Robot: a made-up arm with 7 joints.
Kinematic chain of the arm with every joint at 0, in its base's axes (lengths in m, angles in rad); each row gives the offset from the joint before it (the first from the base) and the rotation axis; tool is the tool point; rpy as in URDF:
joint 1: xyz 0 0 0.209 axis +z
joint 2: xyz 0 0 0 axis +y
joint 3: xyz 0 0 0.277 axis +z
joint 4: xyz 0.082 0 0 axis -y
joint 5: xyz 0.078 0 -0.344 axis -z
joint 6: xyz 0 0 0 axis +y
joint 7: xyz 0.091 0 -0.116 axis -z
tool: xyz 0 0 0 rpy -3.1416 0 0
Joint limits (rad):
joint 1: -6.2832..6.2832
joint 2: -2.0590..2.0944
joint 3: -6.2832..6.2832
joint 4: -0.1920..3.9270
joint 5: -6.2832..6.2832
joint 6: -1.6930..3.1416
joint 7: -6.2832..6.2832
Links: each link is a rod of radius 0.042 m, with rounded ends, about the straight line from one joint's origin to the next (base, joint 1, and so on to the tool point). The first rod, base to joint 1, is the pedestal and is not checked.
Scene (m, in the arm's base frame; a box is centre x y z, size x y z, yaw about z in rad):
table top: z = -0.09
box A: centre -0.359 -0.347 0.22 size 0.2 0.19 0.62 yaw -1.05
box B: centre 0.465 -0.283 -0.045 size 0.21 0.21 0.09 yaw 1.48
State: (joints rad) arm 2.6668 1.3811 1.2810 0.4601 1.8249 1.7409 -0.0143
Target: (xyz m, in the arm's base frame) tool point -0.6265 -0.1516 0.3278
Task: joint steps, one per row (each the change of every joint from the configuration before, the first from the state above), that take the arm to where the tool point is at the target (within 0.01 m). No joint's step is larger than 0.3 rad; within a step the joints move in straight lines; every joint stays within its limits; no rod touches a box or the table.
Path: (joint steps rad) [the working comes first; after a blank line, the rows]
Joints at the target: 2.4023 1.2974 1.4127 1.4883 2.1123 1.5892 -0.0143
Straight joint move there: touches box A.

1: -0.2684 0.0070 -0.2477 -0.1630 0.1618 0.1654 -0.0007
2: -0.2683 0.0071 -0.2477 -0.1631 0.1618 0.1654 -0.0008
3: -0.2684 0.0070 -0.2477 -0.1630 0.1618 0.1655 -0.0007
4: -0.2683 0.0071 -0.2476 -0.1630 0.1618 0.1654 -0.0007
5: 0.1348 -0.0187 0.1870 0.2800 -0.0600 -0.1356 0.0005
6: 0.1348 -0.0186 0.1871 0.2801 -0.0599 -0.1356 0.0005
7: 0.1348 -0.0187 0.1871 0.2800 -0.0600 -0.1355 0.0004
8: 0.1349 -0.0186 0.1871 0.2801 -0.0600 -0.1356 0.0005
9: 0.1348 -0.0187 0.1871 0.2800 -0.0600 -0.1355 0.0005
10: 0.1348 -0.0186 0.1870 0.2801 -0.0599 -0.1356 0.0005

